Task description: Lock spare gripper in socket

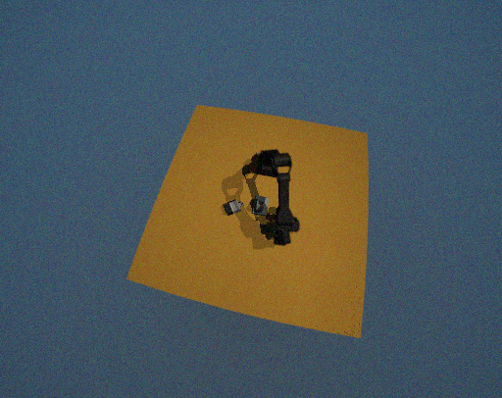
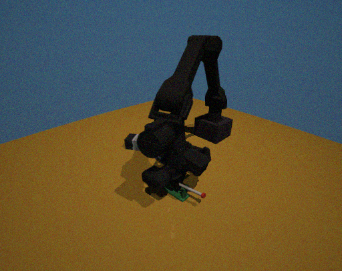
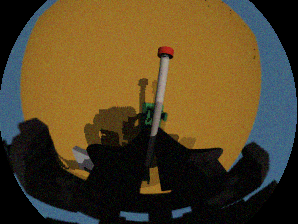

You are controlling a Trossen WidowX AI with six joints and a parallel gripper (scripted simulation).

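The green mount lies 40 mm to the right of my gripper tip and 10 mm above it. Also, from my gripper tip: grey mount (130 mm behind, 130 mm to the right, 30 mm above); spare gripper (100 mm behind, 280 mm to the right).
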